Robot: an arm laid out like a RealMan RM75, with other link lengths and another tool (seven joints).
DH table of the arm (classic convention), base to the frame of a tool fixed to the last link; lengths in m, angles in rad. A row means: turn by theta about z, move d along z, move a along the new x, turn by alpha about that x. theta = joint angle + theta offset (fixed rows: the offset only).
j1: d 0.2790; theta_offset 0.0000; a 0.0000; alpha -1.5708
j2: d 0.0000; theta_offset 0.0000; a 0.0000; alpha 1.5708
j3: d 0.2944; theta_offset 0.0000; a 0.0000; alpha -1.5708
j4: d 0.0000; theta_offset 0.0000; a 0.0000; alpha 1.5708
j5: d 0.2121; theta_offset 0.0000; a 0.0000; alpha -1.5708
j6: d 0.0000; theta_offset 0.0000; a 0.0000; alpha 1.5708
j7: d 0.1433; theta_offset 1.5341; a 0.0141; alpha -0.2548
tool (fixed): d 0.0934; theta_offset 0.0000; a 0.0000; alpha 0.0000
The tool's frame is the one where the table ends.
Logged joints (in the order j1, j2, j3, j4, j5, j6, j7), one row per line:
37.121, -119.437, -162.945, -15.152, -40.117, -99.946, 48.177
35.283, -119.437, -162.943, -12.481, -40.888, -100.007, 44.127
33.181, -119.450, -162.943, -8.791, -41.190, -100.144, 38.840
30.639, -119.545, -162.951, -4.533, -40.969, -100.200, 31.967
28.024, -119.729, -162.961, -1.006, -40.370, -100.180, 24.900
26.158, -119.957, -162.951, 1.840, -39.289, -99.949, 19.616
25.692, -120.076, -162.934, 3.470, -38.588, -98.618, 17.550
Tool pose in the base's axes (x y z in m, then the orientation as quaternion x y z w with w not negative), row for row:
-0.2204, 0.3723, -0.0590, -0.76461, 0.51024, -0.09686, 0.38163
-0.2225, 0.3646, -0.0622, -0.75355, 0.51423, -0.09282, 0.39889
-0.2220, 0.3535, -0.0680, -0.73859, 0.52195, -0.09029, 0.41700
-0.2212, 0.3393, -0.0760, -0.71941, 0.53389, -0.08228, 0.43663
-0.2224, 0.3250, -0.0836, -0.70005, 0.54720, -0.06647, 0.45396
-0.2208, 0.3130, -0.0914, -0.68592, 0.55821, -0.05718, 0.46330
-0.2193, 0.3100, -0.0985, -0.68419, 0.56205, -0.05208, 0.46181
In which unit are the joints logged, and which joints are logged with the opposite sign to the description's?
The joints are logged in degrees. Opposite sign: j1, j3, j6, j7.
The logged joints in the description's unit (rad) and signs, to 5 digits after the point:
-0.64788, -2.08457, 2.84393, -0.26445, -0.70017, 1.74439, -0.84085
-0.61580, -2.08457, 2.84389, -0.21783, -0.71363, 1.74545, -0.77016
-0.57912, -2.08480, 2.84389, -0.15343, -0.71890, 1.74784, -0.67789
-0.53475, -2.08645, 2.84403, -0.07912, -0.71504, 1.74882, -0.55793
-0.48911, -2.08967, 2.84421, -0.01756, -0.70459, 1.74847, -0.43459
-0.45654, -2.09364, 2.84403, 0.03211, -0.68572, 1.74444, -0.34236
-0.44841, -2.09572, 2.84373, 0.06056, -0.67349, 1.72121, -0.30631

